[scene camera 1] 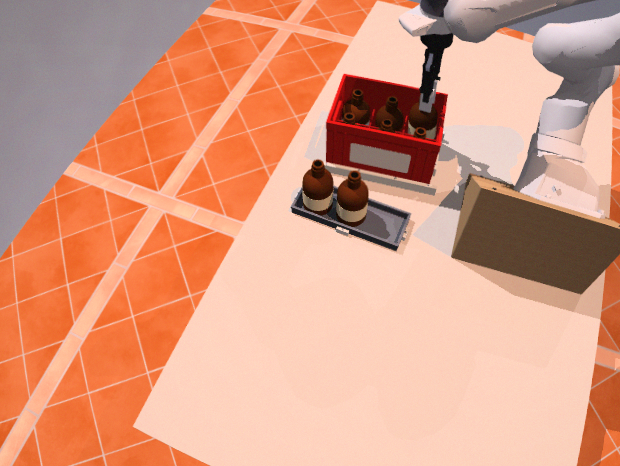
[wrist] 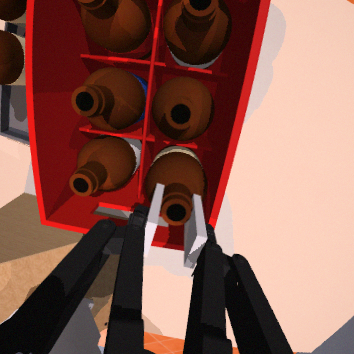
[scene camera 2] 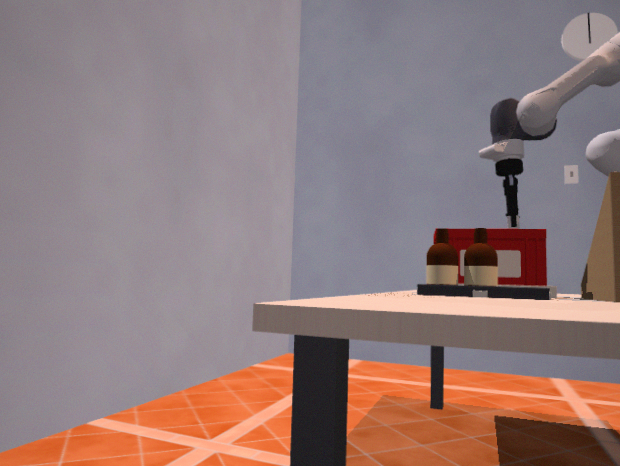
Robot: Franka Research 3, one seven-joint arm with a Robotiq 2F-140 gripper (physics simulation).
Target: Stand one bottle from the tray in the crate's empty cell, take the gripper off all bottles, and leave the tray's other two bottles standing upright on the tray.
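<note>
My gripper (scene camera 1: 426,104) (scene camera 2: 512,221) (wrist: 174,201) is shut on the neck of a brown bottle (scene camera 1: 421,119) (wrist: 176,167) with a cream label. This bottle is inside the red crate (scene camera 1: 335,146) (scene camera 2: 535,258) (wrist: 55,120), in the back right corner cell in scene camera 1. It looks slightly higher than its neighbours; its base is hidden. The dark tray (scene camera 1: 383,223) (scene camera 2: 526,292) (wrist: 5,115) lies in front of the crate. A left bottle (scene camera 1: 317,189) (scene camera 2: 442,260) and a right bottle (scene camera 1: 352,199) (scene camera 2: 481,260) (wrist: 10,57) stand upright on it.
Several other brown bottles fill the crate's neighbouring cells, among them a middle back bottle (scene camera 1: 388,118) (wrist: 182,105) and a front right bottle (wrist: 107,162). A large brown block (scene camera 1: 531,240) (scene camera 2: 605,250) stands right of the tray, near the arm's base.
</note>
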